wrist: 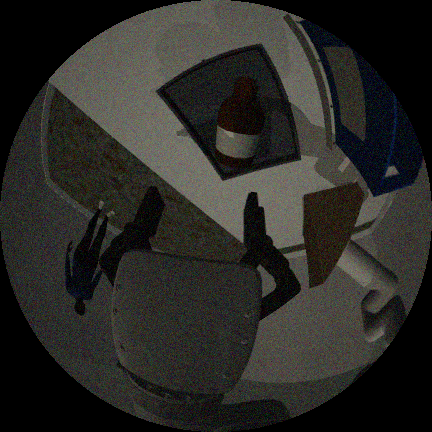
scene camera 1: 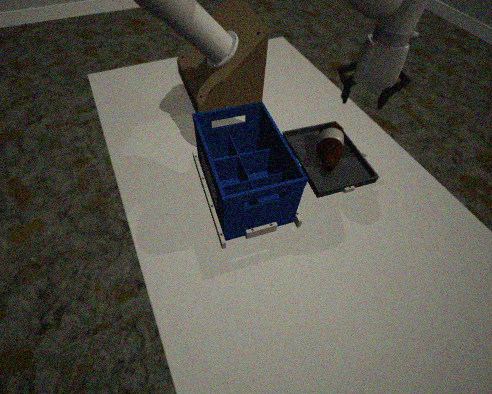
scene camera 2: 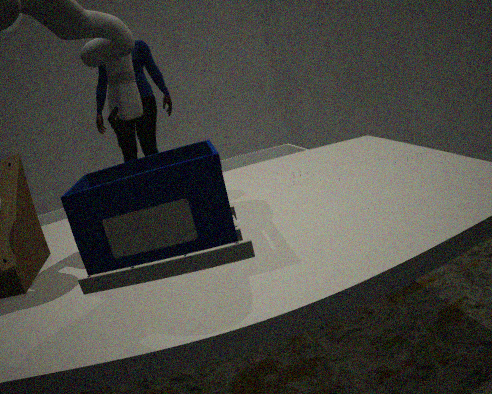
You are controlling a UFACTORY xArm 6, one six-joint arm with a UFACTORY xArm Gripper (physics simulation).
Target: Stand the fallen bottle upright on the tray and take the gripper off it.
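Where they show: gripper, fingertip midpoint: [wrist: 201,197] [scene camera 1: 361,103] [scene camera 2: 134,142]; arm's base at its link origin: [wrist: 339,249] [scene camera 1: 223,50].
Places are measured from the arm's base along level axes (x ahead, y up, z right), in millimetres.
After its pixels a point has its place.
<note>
A brown bottle [scene camera 1: 330,148] @(x 430, y -96, z -136 mm) [wrist: 240,117] @(x 426, y -90, z -152 mm) with a white label lies on its side on the dark tray [scene camera 1: 327,193] @(x 526, y -157, z -77 mm) [wrist: 180,79] @(x 533, y -163, z -197 mm). In scene camera 1 its neck points toward the tray's front edge and its base toward the back. My gripper [scene camera 1: 363,101] @(x 412, y 21, z -209 mm) [wrist: 201,197] @(x 412, y 21, z -209 mm) is open, with its fingers wide apart and empty. It hangs above and behind the tray, on the side of the bottle's base, and does not touch the bottle. In scene camera 2 one dark finger shows in part, and the bottle and tray are hidden behind the crate.
A blue divided crate [scene camera 1: 265,215] @(x 547, y -99, z 136 mm) [scene camera 2: 150,215] @(x 409, y -62, z 218 mm) [wrist: 375,120] stands right beside the tray, with low metal rails [scene camera 1: 210,200] @(x 427, y -138, z 227 mm) [scene camera 2: 170,272] @(x 412, y -160, z 231 mm) around its base. A brown wooden block [scene camera 1: 240,70] @(x 108, y -10, z -9 mm) [scene camera 2: 25,240] @(x 103, y -87, z 29 mm) [wrist: 330,230] @(x 111, y -32, z -45 mm) stands behind the crate. A person [scene camera 2: 145,75] [wrist: 85,265] stands beyond the table.
</note>
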